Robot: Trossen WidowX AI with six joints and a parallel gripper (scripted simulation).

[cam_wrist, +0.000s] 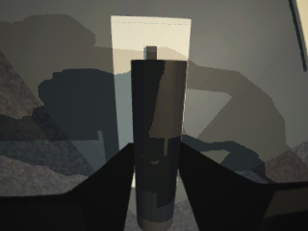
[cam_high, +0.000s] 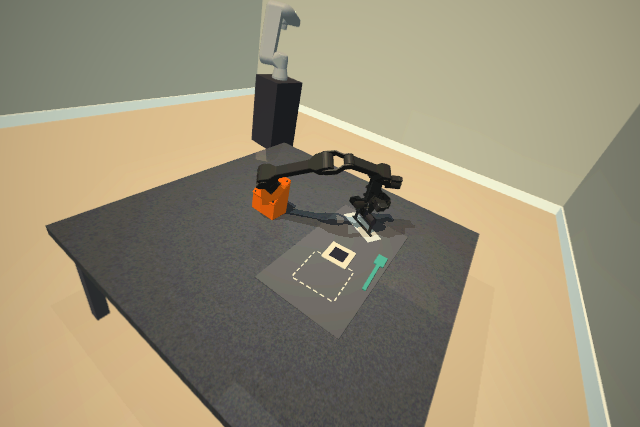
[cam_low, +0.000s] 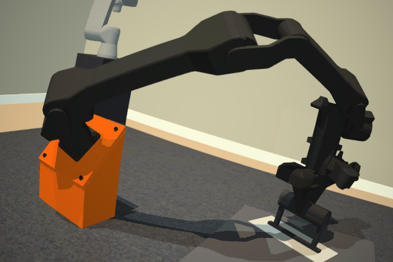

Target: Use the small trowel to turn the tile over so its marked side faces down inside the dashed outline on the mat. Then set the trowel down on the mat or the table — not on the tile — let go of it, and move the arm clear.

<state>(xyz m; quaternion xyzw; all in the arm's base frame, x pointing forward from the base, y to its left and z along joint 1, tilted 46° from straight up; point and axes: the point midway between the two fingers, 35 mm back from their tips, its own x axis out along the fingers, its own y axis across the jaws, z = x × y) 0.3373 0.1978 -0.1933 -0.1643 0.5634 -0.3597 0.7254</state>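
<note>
Right now the dark handled tool is 20 mm ahead of my gripper tip, 10 mm to the right of it and 30 mm below it. Round my gripper tip: grey mat 60 mm ahead, 220 mm to the right, 80 mm below; cream tile 50 mm ahead, 240 mm to the right, 60 mm below; teal trowel 190 mm ahead, 170 mm to the right, 60 mm below.
</note>
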